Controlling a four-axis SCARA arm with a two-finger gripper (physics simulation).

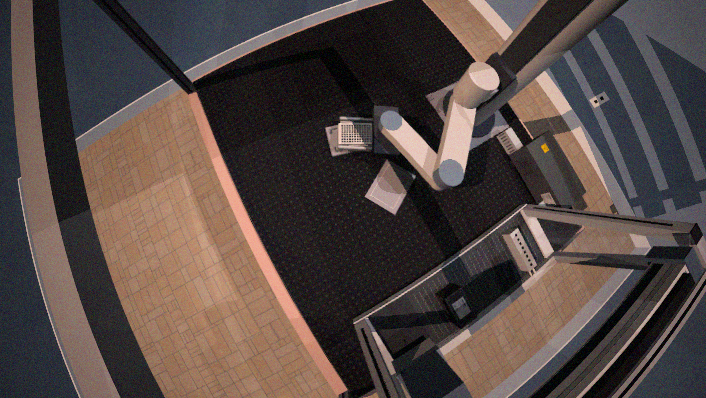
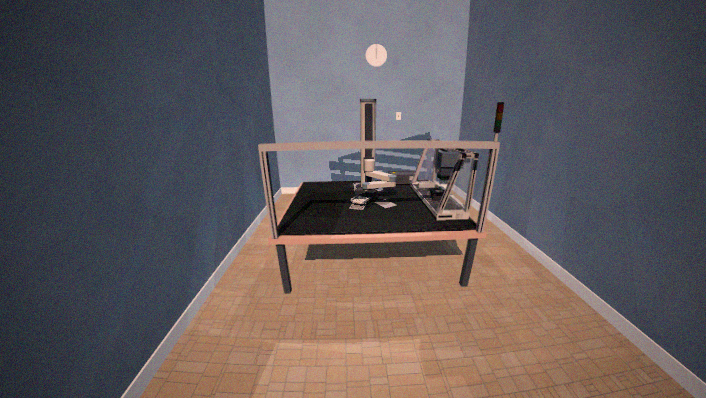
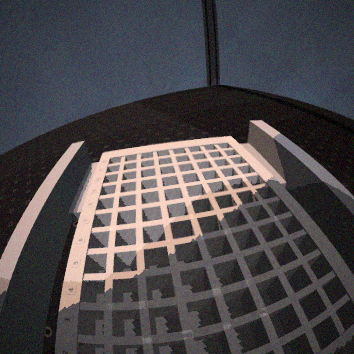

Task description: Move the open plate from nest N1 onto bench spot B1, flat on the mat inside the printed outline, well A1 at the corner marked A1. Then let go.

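Places are measured from the arm's base along level axes (x ahead, y left, z up), in millimetres.
Pixels of known places: gripper, fingertip midpoint: (image 1: 339, 133) (image 2: 357, 201) (image 3: 169, 142).
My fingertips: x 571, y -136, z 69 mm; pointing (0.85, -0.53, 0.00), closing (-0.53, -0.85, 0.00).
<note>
Ahead of a thing's pixels: the offset from my fingertips to its top centre. "spot": to the spot under its first point. Level surfaces: height alone.
The open plate {31 mm left, 53 mm back, 3 mm up} (image 1: 355, 134) (image 2: 360, 200) (image 3: 185, 200), a pale grid of square wells, is level between the two long fingers. My gripper (image 1: 355, 135) (image 2: 359, 200) (image 3: 169, 142) is shut on the plate's two long sides and holds it a little above nest N1 {14 mm left, 38 mm back, 39 mm down} (image 1: 333, 144) (image 2: 357, 207), whose pale base shows partly beneath it. Bench spot B1 {spot: 287 mm left, 40 mm back, 55 mm down} (image 1: 387, 199) (image 2: 386, 205) is a pale sheet with a printed outline, turned at an angle beside the nest; part is in shadow. Its corner marks are too small to read. Row marks on the plate's left rim are hard to read.
The arm's column (image 2: 368, 120) stands at the back. A dark box {spot: 487 mm left, 613 mm back, 58 mm up} (image 1: 540, 167) with a yellow label is beside it. A framed glass enclosure (image 1: 440, 265) (image 2: 452, 215) stands at the right side of the black mat {56 mm down} (image 1: 310, 225) (image 2: 320, 220). Guard posts {568 mm right, 453 mm ahead, 511 mm up} (image 2: 270, 195) rise at the bench corners.
</note>
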